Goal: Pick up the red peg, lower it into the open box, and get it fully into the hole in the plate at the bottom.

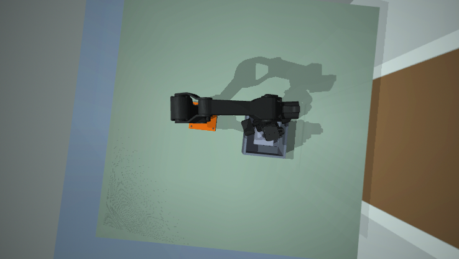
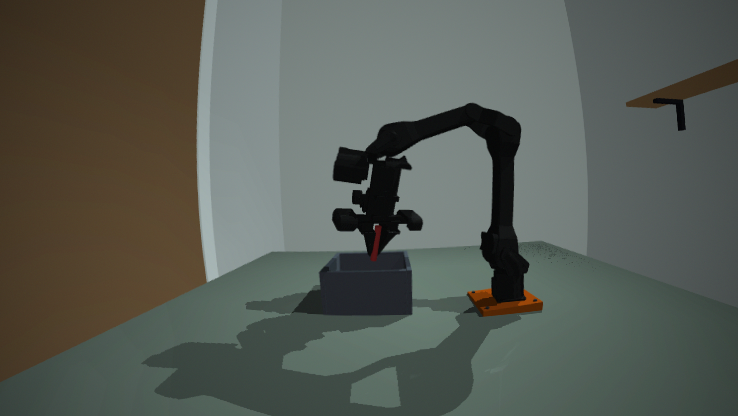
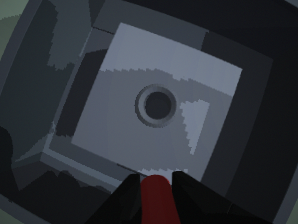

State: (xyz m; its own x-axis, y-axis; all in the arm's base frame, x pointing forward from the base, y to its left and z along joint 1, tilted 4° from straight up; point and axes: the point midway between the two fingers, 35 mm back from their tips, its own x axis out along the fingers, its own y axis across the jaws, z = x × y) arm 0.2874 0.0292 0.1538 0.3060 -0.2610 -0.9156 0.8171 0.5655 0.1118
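Right now my gripper tip is 10 mm past the red peg, 10 mm to the right of it and 30 mm below it. The rest, counted from my gripper tip: grey plate: 20 mm ahead, 30 mm to the right, 70 mm below; then dark grey box: 20 mm ahead, 30 mm to the right, 90 mm below.
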